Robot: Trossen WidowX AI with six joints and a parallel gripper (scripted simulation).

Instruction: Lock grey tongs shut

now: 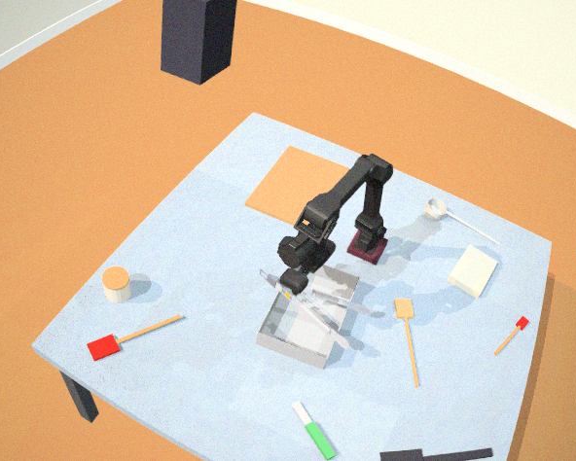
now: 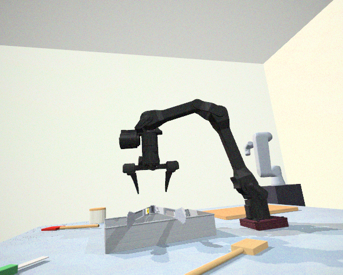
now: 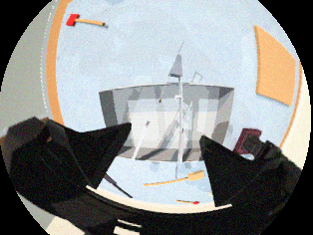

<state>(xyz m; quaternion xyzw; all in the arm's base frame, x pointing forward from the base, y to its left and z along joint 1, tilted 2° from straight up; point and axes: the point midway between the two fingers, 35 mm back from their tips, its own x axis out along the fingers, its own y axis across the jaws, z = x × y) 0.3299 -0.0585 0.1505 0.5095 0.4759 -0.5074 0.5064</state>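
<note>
Now: gripper tip 3 cm to the right of the grey roasting tin and 10 cm above it. Round my gripper tip: red-headed spatula 36 cm ahead, 33 cm to the right, 12 cm below; then green-handled tool 31 cm ahead, 21 cm to the left, 12 cm below; then wood-lidded jar 25 cm ahead, 45 cm to the right, 9 cm below.
</note>
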